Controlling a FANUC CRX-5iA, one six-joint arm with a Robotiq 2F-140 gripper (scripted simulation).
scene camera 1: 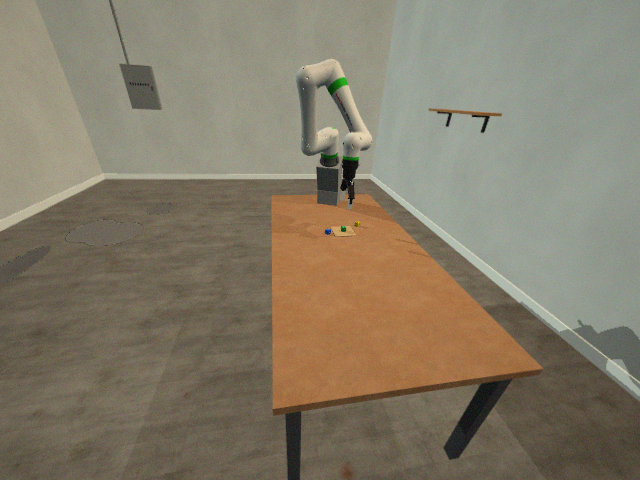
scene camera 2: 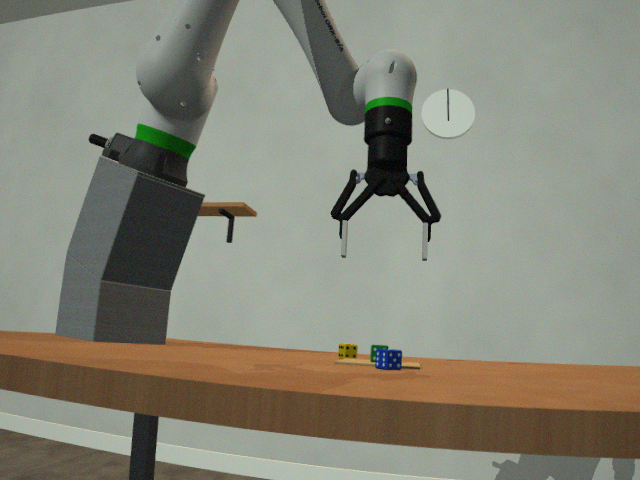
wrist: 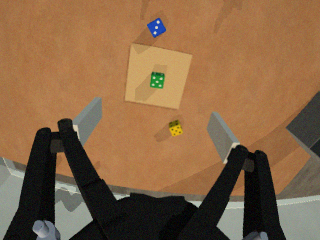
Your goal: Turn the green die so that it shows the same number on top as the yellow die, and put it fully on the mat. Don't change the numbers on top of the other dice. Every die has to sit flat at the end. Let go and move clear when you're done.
In view: the gripper [scene camera 2: 383,258] and a tan mat [wrist: 144,60].
The gripper also shows in the wrist view [wrist: 156,113].
